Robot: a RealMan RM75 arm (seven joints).
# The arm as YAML. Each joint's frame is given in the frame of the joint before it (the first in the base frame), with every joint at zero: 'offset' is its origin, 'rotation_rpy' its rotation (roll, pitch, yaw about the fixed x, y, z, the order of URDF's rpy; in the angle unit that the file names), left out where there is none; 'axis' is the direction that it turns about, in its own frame. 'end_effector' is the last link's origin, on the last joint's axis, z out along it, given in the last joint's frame.
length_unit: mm
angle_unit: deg
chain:
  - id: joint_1
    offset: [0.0, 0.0, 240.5]
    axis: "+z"
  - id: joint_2
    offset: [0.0, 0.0, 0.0]
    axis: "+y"
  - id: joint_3
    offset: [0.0, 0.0, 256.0]
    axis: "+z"
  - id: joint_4
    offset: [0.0, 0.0, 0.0]
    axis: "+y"
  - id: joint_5
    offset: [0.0, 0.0, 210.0]
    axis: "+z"
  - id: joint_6
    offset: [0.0, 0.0, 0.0]
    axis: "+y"
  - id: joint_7
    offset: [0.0, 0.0, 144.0]
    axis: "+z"
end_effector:
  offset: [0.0, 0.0, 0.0]
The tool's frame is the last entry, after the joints.
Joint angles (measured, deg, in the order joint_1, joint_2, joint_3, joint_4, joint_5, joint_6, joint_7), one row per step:
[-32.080 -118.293 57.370 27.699 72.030 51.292 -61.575]
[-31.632 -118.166 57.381 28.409 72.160 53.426 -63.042]
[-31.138 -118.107 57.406 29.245 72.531 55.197 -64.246]
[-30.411 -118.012 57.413 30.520 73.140 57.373 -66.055]
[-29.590 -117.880 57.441 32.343 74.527 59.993 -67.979]
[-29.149 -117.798 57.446 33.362 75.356 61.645 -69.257]
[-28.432 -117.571 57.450 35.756 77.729 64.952 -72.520]
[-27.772 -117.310 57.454 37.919 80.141 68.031 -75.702]
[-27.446 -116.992 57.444 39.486 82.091 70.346 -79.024]
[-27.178 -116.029 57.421 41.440 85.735 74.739 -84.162]
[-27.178 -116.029 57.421 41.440 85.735 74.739 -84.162]
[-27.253 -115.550 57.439 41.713 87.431 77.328 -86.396]
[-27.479 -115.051 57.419 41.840 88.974 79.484 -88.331]
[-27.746 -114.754 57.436 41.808 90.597 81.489 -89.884]
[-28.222 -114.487 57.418 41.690 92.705 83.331 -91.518]
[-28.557 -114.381 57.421 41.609 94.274 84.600 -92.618]
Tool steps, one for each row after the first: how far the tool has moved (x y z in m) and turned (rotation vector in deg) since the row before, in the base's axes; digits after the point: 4 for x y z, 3 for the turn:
[0.0034 -0.0025 0.0023 -0.676 -1.712 -1.134]
[0.0027 -0.0026 0.0019 -0.637 -1.137 -1.062]
[0.0030 -0.0035 0.0031 -0.864 -1.413 -1.196]
[0.0042 -0.0043 0.0035 -1.273 -0.780 -1.909]
[0.0026 -0.0028 0.0018 -0.946 -0.568 -1.096]
[0.0062 -0.0053 0.0036 -2.493 -0.760 -2.185]
[0.0045 -0.0057 0.0028 -2.731 -0.398 -1.711]
[0.0033 -0.0039 0.0024 -2.647 -0.547 -0.678]
[0.0031 -0.0076 0.0039 -5.165 0.028 -1.131]
[0.0000 0.0000 0.0000 0.000 0.000 0.000]
[0.0011 -0.0050 -0.0001 -3.147 -0.091 -0.536]
[0.0008 -0.0037 0.0003 -2.756 0.120 -0.350]
[0.0007 -0.0040 -0.0015 -2.761 0.275 -0.365]
[0.0005 -0.0035 -0.0023 -2.976 0.716 -0.221]
[0.0003 -0.0027 -0.0022 -2.150 0.583 -0.122]

